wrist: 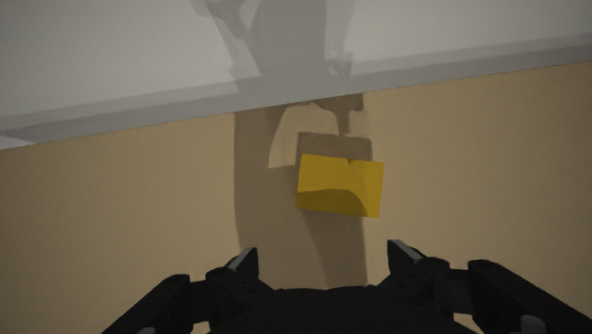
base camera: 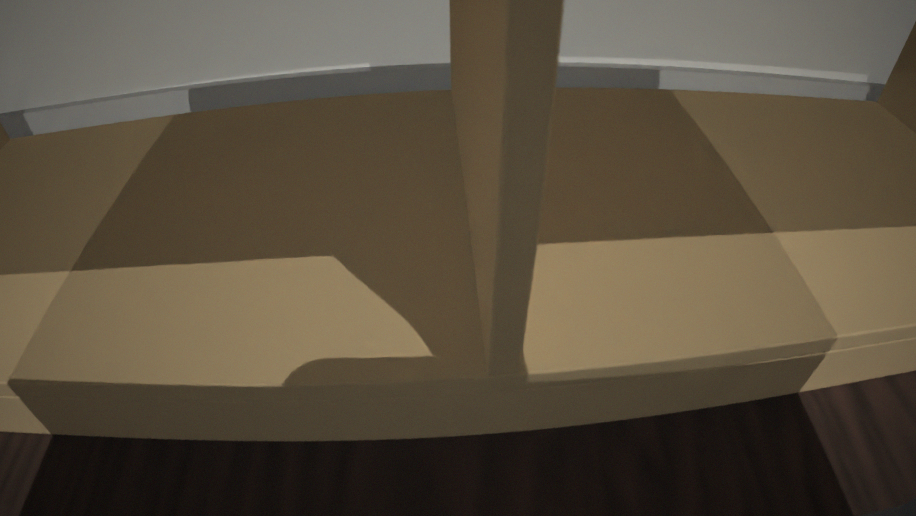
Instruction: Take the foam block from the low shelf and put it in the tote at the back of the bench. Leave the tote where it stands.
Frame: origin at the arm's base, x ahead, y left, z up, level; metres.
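Seen in the pictures: gripper, between the fingertips: (wrist: 321, 258).
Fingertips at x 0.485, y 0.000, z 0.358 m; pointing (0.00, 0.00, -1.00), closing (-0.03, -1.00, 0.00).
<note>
A point is followed by its place in that frame.
The foam block is a yellow block (wrist: 340, 185) @(x 0.526, y -0.029, z 0.259 m) lying on the tan shelf board (wrist: 125, 200) @(x 0.533, y 0.262, z 0.214 m) in the middle of the wrist view, with the gripper's shadow over its near part. My gripper (wrist: 321, 258) @(x 0.485, y 0.000, z 0.358 m) is open, with nothing between its fingers. In the wrist view the block shows beyond the fingertips, a little right of the line midway between them. The block does not show in the base camera view. The tote does not show in either view.
In the base camera view an upright wooden divider (base camera: 522, 192) @(x 0.272, y -0.036, z -0.183 m) stands on the bottom board (base camera: 192, 320) @(x 0.320, y 0.172, z -0.317 m) of the shelf unit. A pale wall (base camera: 224, 38) @(x 0.690, y 0.247, z -0.253 m) (wrist: 100, 50) @(x 0.690, y 0.200, z 0.303 m) rises behind the boards. Dark wooden floor (base camera: 384, 477) @(x 0.241, y 0.043, z -0.396 m) lies in front.
</note>
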